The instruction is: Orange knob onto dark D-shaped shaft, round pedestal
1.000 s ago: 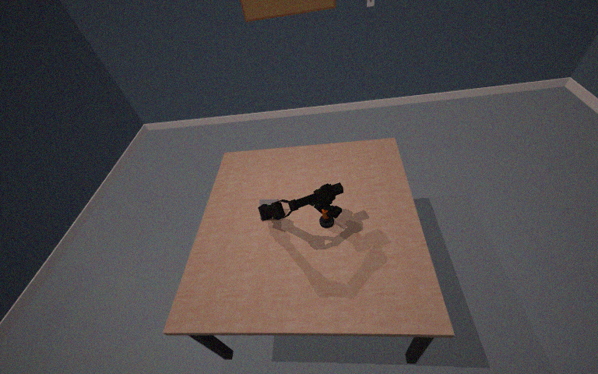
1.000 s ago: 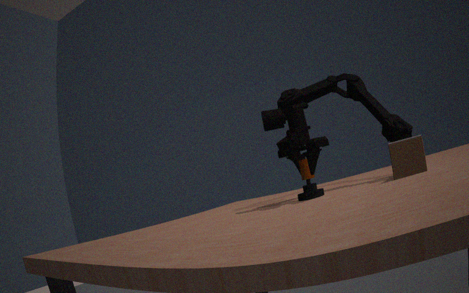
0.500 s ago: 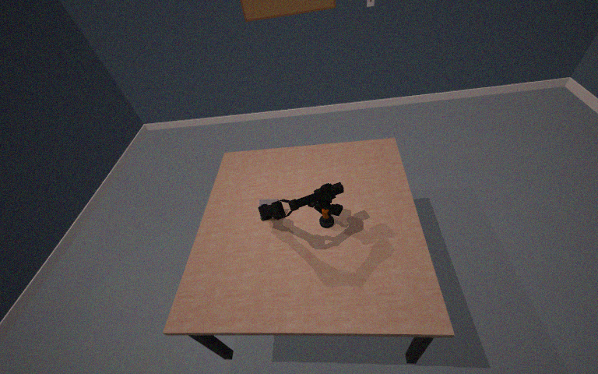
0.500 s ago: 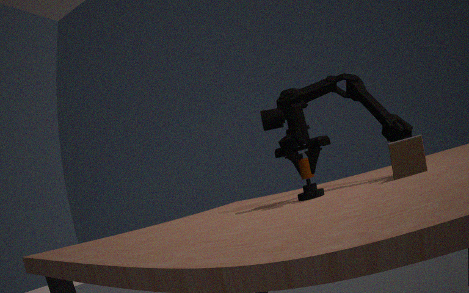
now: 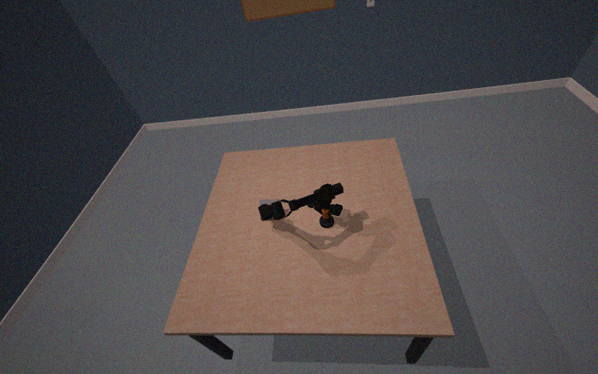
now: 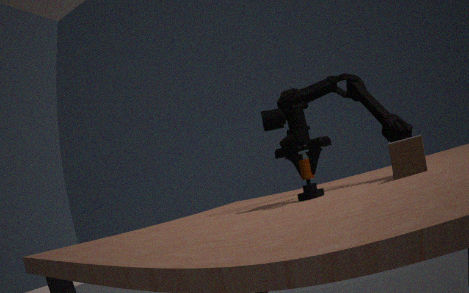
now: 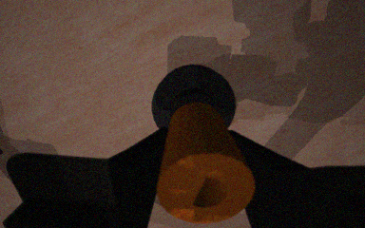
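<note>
Now: the orange knob 20 mm above my gripper tip. From my gripper tip the other things lie so: dark round pedestal: 40 mm below.
</note>
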